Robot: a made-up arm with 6 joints. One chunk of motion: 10 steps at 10 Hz.
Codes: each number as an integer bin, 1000 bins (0 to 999) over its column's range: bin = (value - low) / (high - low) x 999, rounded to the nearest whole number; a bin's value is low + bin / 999 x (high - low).
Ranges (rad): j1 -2.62..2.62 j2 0..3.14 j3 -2.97..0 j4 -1.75..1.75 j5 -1.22..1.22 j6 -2.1..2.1
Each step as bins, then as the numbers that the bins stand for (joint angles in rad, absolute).
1 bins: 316 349 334 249 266 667
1 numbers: -0.9625 1.0970 -1.9770 -0.8776 -0.5703 0.7042
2 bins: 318 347 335 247 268 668
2 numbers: -0.9520 1.0907 -1.9741 -0.8846 -0.5654 0.7084
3 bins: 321 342 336 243 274 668
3 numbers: -0.9363 1.0750 -1.9711 -0.8986 -0.5508 0.7084
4 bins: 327 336 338 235 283 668
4 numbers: -0.9048 1.0561 -1.9651 -0.9267 -0.5288 0.7084
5 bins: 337 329 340 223 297 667
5 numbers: -0.8524 1.0341 -1.9592 -0.9687 -0.4946 0.7042
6 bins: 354 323 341 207 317 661
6 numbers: -0.7632 1.0152 -1.9562 -1.0248 -0.4457 0.6790
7 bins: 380 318 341 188 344 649
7 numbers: -0.6268 0.9995 -1.9562 -1.0913 -0.3798 0.6285
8 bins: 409 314 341 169 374 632
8 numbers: -0.4747 0.9869 -1.9562 -1.1579 -0.3065 0.5571
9 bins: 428 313 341 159 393 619
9 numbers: -0.3750 0.9838 -1.9562 -1.1929 -0.2601 0.5024
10 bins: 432 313 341 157 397 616
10 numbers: -0.3541 0.9838 -1.9562 -1.1999 -0.2504 0.4898
